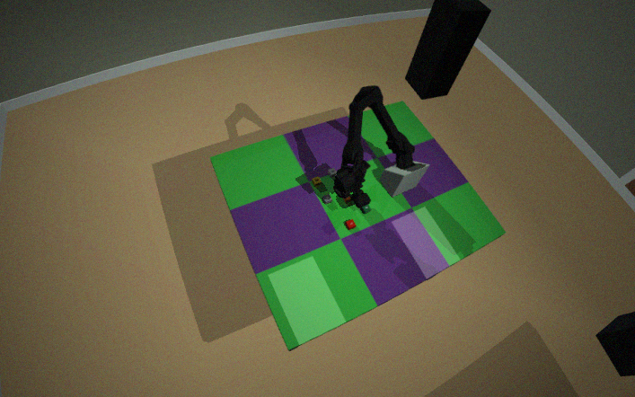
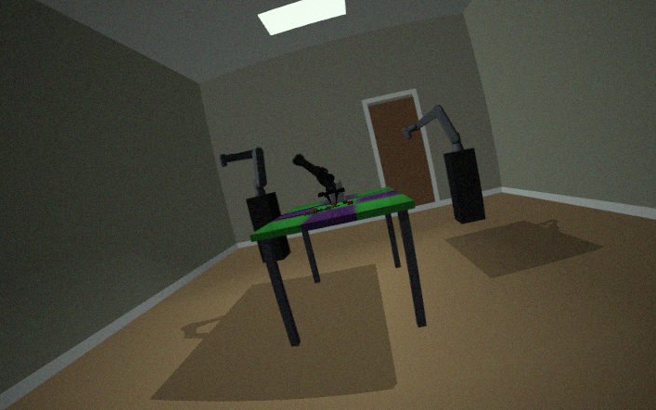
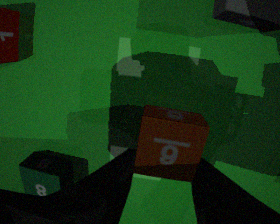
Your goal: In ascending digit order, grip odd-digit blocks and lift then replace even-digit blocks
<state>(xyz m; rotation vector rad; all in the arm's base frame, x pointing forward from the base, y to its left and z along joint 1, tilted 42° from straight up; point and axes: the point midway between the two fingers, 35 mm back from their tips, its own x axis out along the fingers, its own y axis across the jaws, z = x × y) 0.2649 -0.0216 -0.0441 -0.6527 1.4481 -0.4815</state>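
Now: the yellow block 11 cm ahead of my gripper tip and 12 cm to the right of it. Round my gripper tip: grey block: 10 cm ahead, 2 cm to the right; white block: 2 cm ahead, 14 cm to the right; red block: 5 cm ahead, 12 cm to the left.
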